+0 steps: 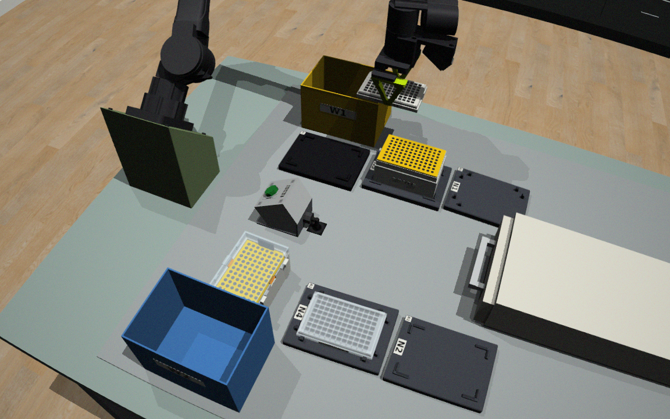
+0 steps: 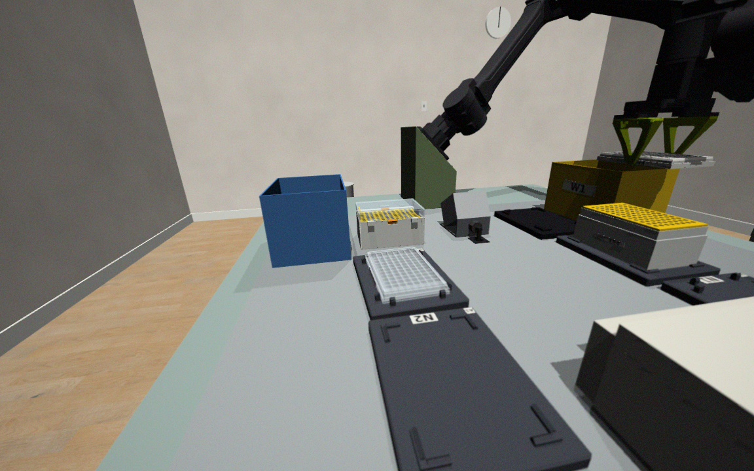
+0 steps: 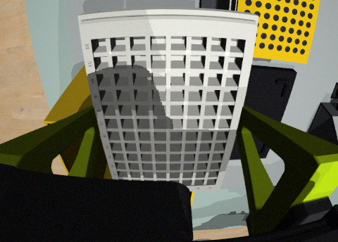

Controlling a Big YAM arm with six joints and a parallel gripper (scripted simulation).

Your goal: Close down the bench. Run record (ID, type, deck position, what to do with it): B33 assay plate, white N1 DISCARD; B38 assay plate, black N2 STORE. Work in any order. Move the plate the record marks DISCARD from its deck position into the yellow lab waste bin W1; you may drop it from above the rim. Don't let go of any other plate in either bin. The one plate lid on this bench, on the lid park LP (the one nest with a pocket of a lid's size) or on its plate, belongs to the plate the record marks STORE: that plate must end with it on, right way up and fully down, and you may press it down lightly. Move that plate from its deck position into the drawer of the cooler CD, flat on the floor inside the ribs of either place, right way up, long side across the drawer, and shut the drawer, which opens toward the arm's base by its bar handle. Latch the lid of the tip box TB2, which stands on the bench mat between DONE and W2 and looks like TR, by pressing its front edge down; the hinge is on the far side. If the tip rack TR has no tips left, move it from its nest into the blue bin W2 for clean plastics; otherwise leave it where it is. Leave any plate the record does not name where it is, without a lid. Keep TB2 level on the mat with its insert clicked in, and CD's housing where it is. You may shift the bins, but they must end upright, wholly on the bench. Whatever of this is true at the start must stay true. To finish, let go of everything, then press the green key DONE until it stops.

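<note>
The tip rack TR is 10 cm to the right of my hand, 9 cm below it and 7 cm ahead of it. Also, from my hand: nest N3: 14 cm below, 9 cm to the right, 8 cm ahead; then white assay plate: right at my hand; then yellow bin W1: 11 cm below, 11 cm behind, 4 cm to the left.
</note>
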